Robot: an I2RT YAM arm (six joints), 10 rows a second.
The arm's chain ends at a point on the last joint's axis. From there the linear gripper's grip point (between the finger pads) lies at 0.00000 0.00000 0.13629 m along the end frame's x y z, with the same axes.
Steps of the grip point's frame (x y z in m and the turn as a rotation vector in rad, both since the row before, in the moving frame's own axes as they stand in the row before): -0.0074, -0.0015, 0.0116, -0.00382, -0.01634, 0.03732; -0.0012, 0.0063, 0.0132, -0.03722, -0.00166, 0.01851; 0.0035, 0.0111, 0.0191, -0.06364, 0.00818, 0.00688; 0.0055, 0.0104, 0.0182, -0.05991, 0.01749, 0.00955; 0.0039, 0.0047, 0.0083, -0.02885, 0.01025, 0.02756
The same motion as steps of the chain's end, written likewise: -0.0052, -0.0020, 0.0116, -0.00382, -0.01634, 0.03732; -0.0009, 0.0012, 0.0133, -0.03722, -0.00166, 0.01851; 0.0024, 0.0024, 0.0194, -0.06364, 0.00818, 0.00688; 0.0032, 0.0022, 0.0185, -0.05991, 0.01749, 0.00955; 0.0026, 0.0007, 0.0084, -0.02885, 0.01025, 0.02756
